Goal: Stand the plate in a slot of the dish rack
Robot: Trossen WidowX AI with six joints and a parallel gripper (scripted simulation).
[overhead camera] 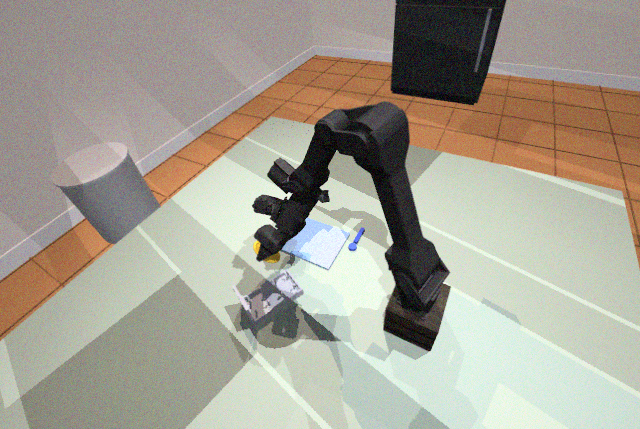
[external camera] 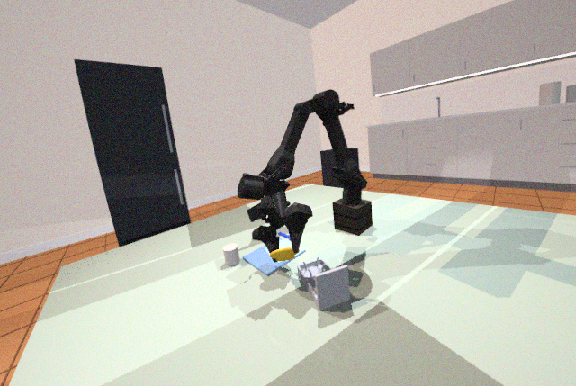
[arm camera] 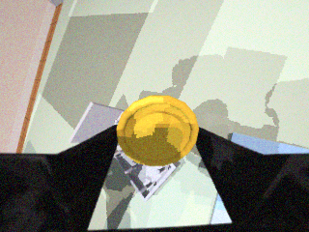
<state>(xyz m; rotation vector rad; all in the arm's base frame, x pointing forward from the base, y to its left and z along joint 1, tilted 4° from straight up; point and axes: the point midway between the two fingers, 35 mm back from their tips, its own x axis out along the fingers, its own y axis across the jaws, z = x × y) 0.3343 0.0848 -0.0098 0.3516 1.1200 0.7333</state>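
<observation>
Right now the dish rack is 6 cm behind my gripper tip, 5 cm to the left of it and 5 cm below it. Round my gripper tip: pale cup (19 cm to the right, 9 cm ahead, 5 cm below); yellow plate (1 cm above); blue mat (14 cm to the right, 7 cm below, 3 cm behind).
</observation>
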